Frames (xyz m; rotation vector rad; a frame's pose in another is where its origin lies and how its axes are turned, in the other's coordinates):
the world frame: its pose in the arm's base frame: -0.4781 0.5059 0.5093 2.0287 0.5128 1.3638
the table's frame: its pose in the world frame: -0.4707 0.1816 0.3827 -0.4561 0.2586 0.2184
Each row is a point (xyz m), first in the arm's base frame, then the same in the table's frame.
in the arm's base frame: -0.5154 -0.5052 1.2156
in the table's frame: 0.5287 0.9573 0.2636
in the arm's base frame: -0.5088 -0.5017 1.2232
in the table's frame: 0.5375 0.9556 0.2694
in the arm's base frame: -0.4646 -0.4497 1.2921
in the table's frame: 0.6275 0.9346 0.2990
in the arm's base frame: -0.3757 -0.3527 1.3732
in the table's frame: 0.7571 0.8670 0.3492
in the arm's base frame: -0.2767 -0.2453 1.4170
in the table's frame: 0.8630 0.7673 0.3951
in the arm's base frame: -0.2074 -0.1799 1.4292
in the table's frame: 0.9165 0.6945 0.4277
